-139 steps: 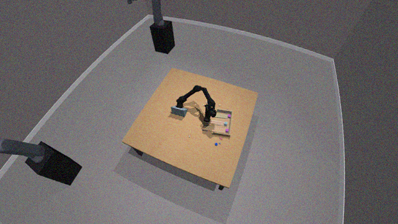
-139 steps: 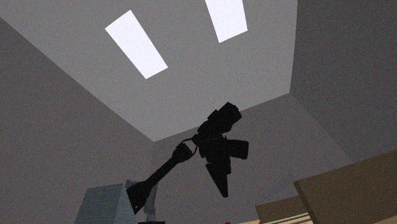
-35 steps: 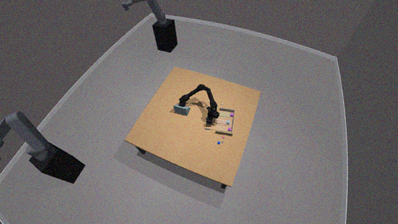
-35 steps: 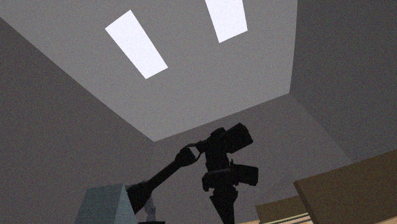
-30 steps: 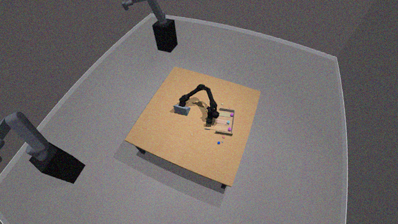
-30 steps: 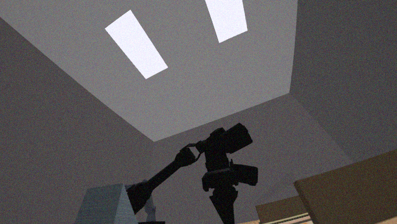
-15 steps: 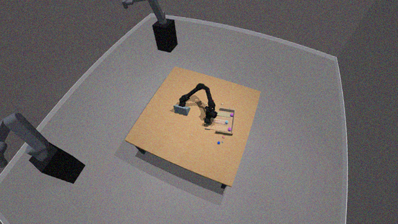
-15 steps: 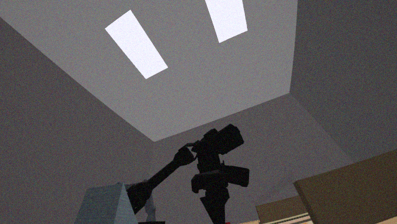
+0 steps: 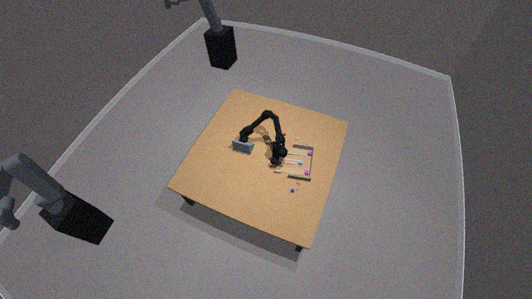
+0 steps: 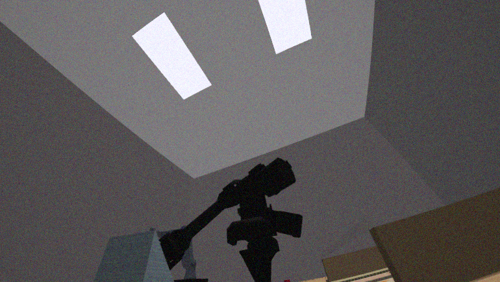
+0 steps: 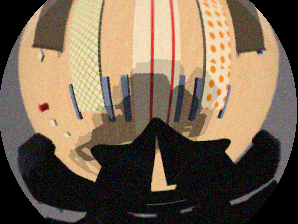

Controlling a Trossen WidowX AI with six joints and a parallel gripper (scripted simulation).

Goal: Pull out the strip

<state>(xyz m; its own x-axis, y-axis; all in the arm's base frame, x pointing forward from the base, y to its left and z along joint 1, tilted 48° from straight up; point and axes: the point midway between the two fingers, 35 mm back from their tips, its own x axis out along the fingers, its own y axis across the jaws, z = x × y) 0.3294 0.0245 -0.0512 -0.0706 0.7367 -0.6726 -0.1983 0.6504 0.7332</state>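
My gripper tip is now 21 cm short of the labelled cube, 4 cm to the right of it and 1 cm below it. From my gripper tip the other things lie so: blue piece (23 cm ahead, 23 cm to the right).
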